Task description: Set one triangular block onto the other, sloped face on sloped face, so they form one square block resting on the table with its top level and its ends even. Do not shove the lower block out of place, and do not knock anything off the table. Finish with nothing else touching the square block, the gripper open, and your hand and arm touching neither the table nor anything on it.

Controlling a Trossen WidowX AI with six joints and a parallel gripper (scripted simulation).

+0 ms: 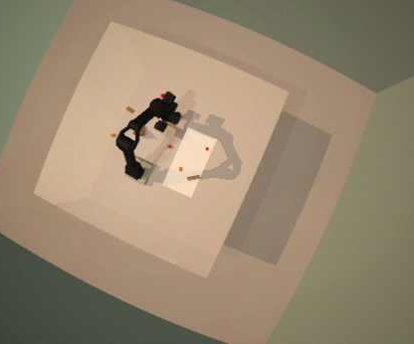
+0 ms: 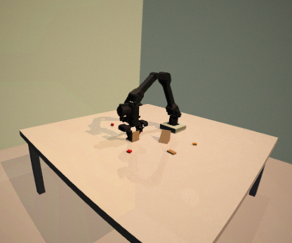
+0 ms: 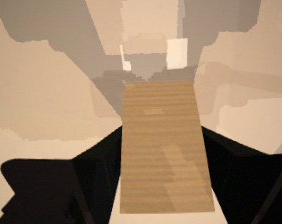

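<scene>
Right now my gripper tip is 1 cm to the right of the wooden triangular block and 1 cm below it. Also, from my gripper tip: brown piece: 25 cm to the left, 6 cm behind.
</scene>
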